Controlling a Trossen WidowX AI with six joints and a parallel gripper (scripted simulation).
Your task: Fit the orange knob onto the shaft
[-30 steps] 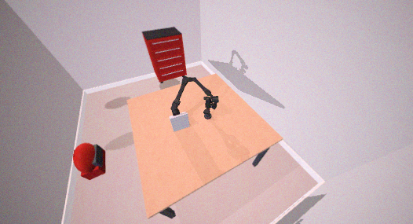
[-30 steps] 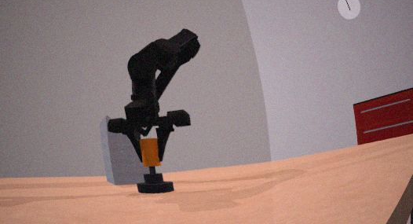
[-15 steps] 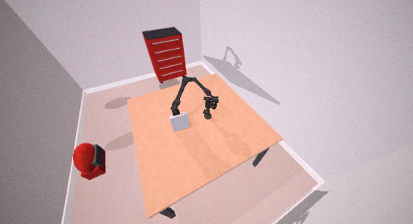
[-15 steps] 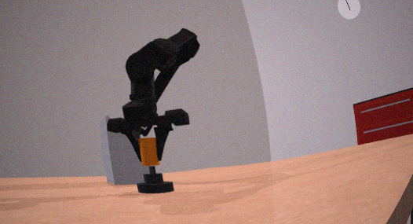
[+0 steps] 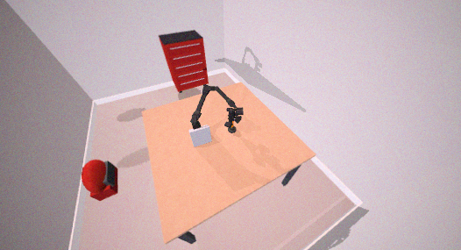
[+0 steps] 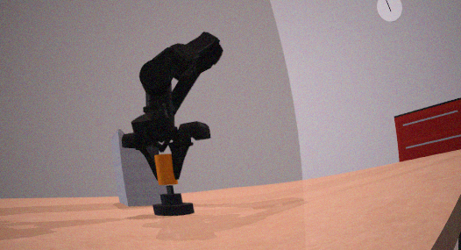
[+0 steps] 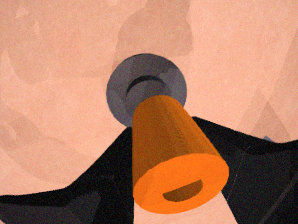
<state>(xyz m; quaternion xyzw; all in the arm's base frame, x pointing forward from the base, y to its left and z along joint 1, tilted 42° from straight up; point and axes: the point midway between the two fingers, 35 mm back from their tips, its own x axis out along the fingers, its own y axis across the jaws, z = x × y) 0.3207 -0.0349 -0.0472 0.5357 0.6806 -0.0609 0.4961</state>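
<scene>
My gripper tip is 20 mm below the orange knob. From my gripper tip the other things lie so: dark pedestal (10 mm ahead, 40 mm below).
</scene>
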